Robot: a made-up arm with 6 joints. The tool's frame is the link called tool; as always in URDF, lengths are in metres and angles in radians.
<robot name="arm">
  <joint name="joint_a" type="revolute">
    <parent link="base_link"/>
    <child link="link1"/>
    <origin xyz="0.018 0.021 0.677" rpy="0 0 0"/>
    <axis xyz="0 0 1"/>
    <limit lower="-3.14" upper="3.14"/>
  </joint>
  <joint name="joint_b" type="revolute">
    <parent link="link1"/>
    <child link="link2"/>
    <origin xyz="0.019 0.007 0.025" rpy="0 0 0"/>
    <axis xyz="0 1 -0.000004"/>
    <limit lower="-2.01" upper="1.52"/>
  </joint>
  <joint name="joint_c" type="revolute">
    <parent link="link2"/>
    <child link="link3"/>
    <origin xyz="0.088 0.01 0.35" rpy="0 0 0"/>
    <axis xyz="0 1 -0.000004"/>
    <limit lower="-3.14" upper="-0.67"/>
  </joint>
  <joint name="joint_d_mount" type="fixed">
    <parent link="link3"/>
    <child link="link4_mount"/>
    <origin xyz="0.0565 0 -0.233" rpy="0 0 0"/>
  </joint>
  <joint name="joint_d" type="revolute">
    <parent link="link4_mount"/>
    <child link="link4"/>
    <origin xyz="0.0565 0 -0.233" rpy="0 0 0"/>
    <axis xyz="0 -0.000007 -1"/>
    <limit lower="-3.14" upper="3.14"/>
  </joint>
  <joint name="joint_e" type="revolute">
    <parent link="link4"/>
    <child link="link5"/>
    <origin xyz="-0.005 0.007 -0.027" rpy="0 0 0"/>
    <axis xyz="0 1 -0.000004"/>
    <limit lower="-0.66" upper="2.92"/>
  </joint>
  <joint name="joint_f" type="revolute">
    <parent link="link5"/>
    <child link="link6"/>
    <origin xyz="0.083 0.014 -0.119" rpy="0 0 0"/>
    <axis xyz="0 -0.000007 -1"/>
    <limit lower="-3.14" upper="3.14"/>
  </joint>
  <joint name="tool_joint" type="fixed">
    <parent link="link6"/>
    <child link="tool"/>
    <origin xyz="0.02 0.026 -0.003" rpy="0 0 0"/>
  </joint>
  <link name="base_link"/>
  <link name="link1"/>
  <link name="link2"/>
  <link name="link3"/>
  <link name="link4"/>
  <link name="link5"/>
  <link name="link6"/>
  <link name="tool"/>
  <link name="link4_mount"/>
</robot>
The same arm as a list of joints. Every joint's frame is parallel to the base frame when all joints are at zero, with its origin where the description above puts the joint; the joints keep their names.
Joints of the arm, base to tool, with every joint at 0 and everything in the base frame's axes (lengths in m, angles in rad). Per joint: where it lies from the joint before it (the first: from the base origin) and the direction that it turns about. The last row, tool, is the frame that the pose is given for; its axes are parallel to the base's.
joint_a: axis +z offset 0.018 0.021 0.677
joint_b: axis +y offset 0.019 0.007 0.025
joint_c: axis +y offset 0.088 0.01 0.35
joint_d: axis -z offset 0.113 0 -0.466
joint_e: axis +y offset -0.005 0.007 -0.027
joint_f: axis -z offset 0.083 0.014 -0.119
tool: offset 0.02 0.026 -0.003
Joint limits (rad, base to tool): -3.14..3.14 -2.01..1.52 -3.14..-0.67 -3.14..3.14 -0.66..2.92 -3.14..3.14

